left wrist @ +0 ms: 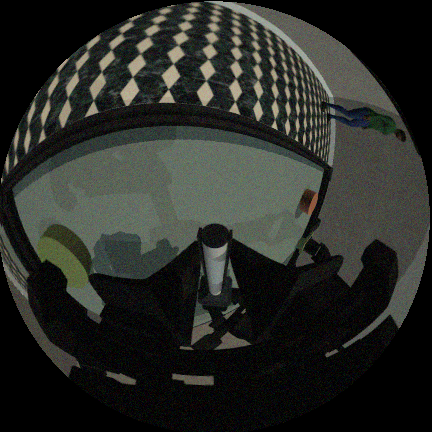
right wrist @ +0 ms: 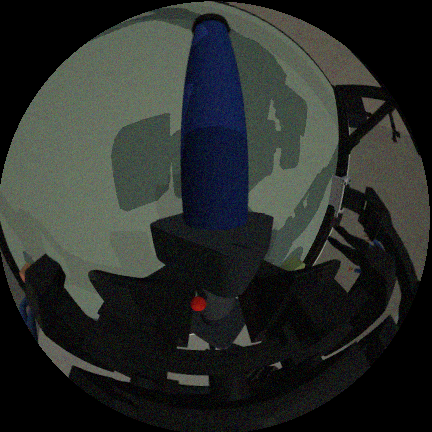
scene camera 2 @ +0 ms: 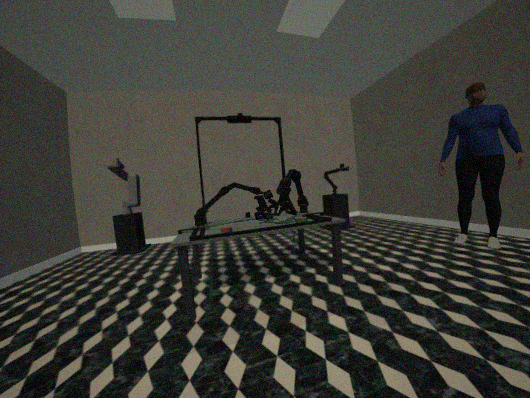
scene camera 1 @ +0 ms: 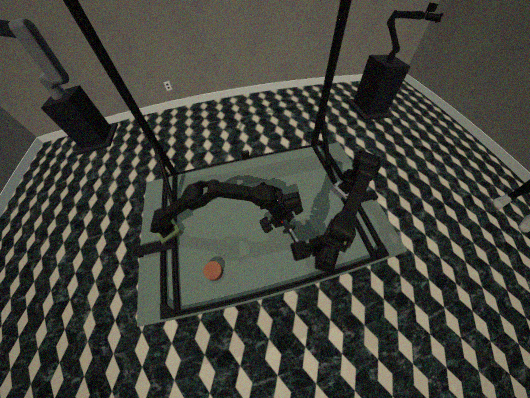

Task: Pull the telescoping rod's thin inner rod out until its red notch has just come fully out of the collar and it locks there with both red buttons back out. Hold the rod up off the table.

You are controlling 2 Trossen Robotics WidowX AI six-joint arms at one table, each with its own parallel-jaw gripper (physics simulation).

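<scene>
The rod is held between the grippers above the table. Its blue handle tube (right wrist: 214, 150), dark collar block (right wrist: 212, 242) and one red button (right wrist: 198, 303), sticking out beside a grey sleeve, show in the right wrist view. The pale inner rod (left wrist: 215, 270) (scene camera 1: 291, 233) has a black end cap (left wrist: 215, 235) and runs to a dark collar (left wrist: 215, 299). My left gripper (left wrist: 213, 244) is shut on the inner rod near its cap. My right gripper (scene camera 1: 281, 220) is shut on the rod at its collar end, fingertips hidden behind the block. The red notch and second button cannot be made out.
An orange disc (scene camera 1: 212, 270) (scene camera 2: 226, 229) (left wrist: 308, 201) lies on the table (scene camera 1: 250, 285). A green disc (left wrist: 65, 255) (right wrist: 295, 264) lies on the table below my left arm. Black frame posts (scene camera 1: 115, 85) (scene camera 1: 332, 65) rise from the table's sides.
</scene>
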